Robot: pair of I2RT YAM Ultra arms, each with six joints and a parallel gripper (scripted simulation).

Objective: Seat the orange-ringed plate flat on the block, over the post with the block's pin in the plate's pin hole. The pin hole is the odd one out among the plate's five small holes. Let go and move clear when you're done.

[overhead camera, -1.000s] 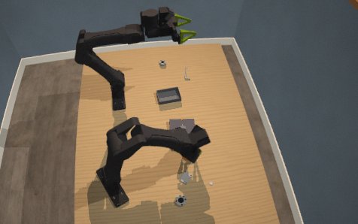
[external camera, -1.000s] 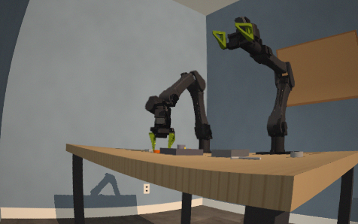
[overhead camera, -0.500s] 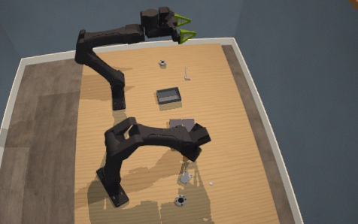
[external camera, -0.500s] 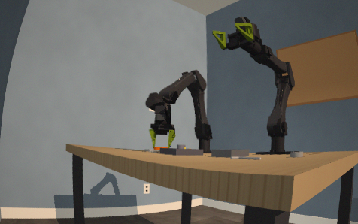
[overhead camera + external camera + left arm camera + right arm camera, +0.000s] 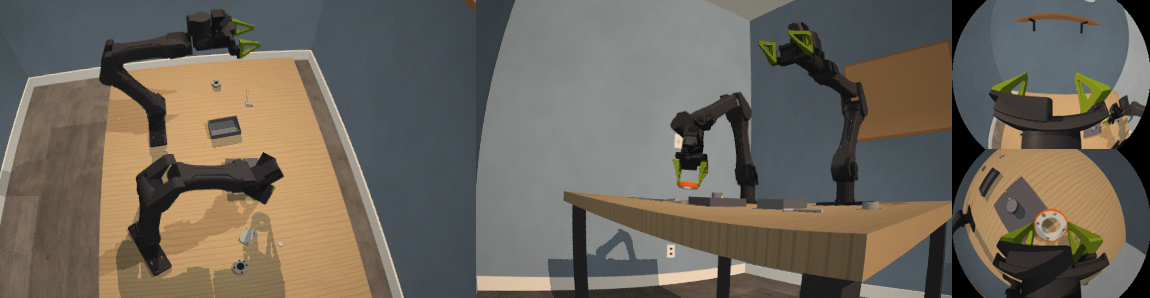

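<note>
Right now the grey block is 12 cm to the left of my right hand, 5 cm below it and 5 cm behind it. From my right hand the other things lie so: dark grey tray 31 cm to the left, 10 cm behind, 6 cm below; then flange 25 cm to the right, 8 cm behind, 6 cm below.
</note>
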